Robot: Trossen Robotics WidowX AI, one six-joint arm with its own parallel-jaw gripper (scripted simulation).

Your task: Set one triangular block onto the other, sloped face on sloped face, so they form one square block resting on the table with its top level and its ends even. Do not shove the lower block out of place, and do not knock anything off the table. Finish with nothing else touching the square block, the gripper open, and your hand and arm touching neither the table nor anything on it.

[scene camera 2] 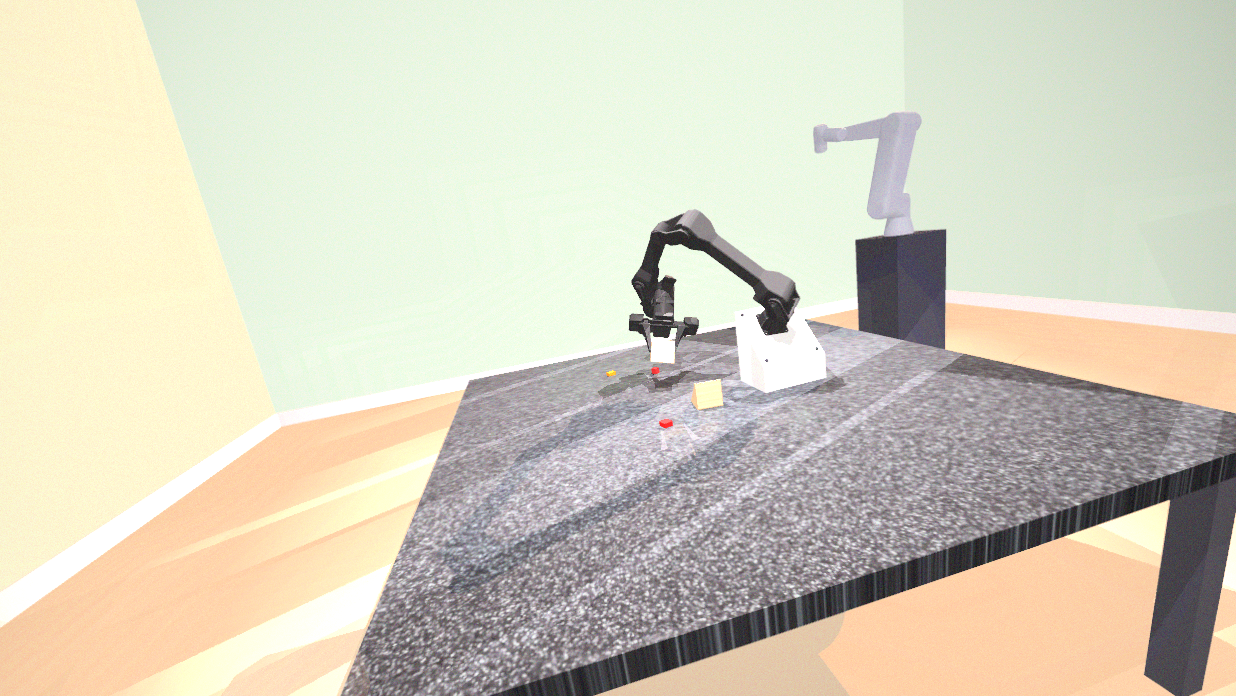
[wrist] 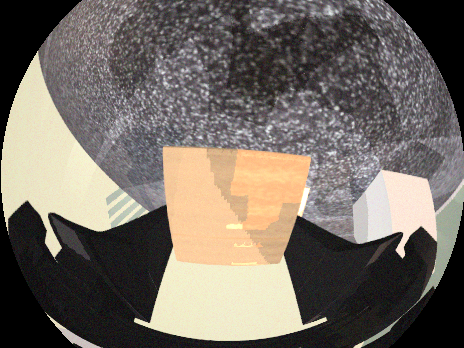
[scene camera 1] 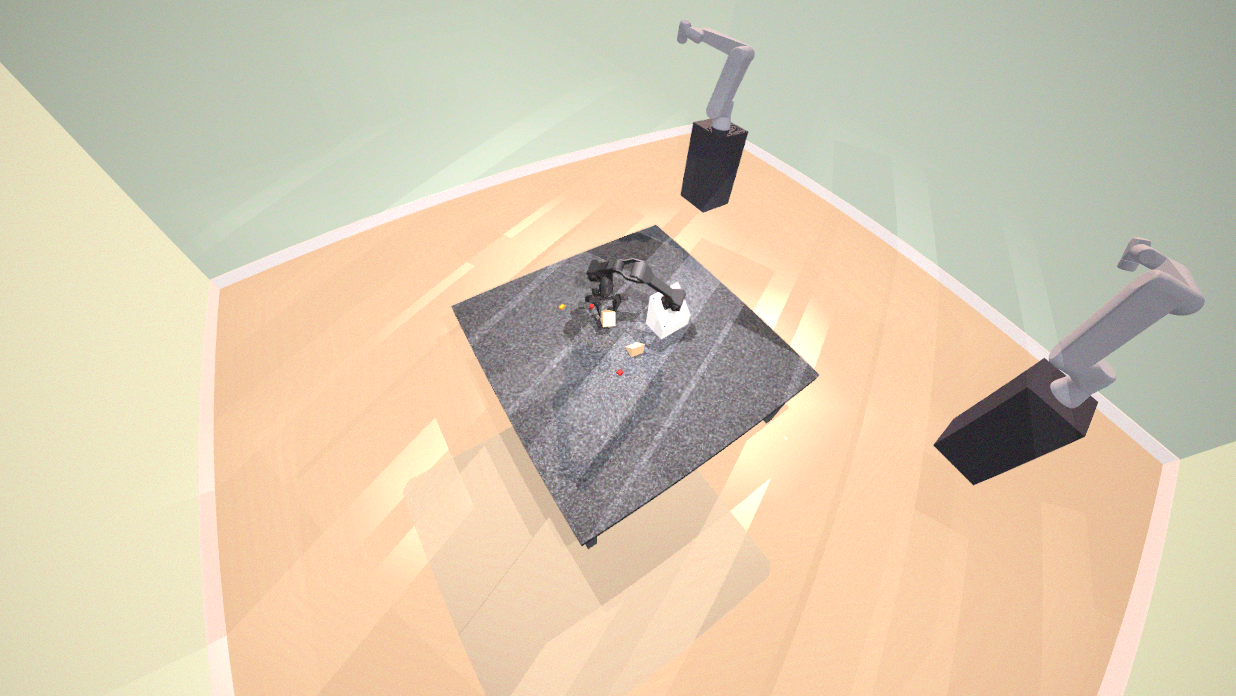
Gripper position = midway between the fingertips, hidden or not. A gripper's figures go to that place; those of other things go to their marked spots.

Scene:
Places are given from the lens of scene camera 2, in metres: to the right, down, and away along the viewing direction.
gripper [scene camera 2: 662,352]: 0.12, 0.01, 1.20
tan triangular block [scene camera 2: 708,394]: 0.21, 0.11, 1.04

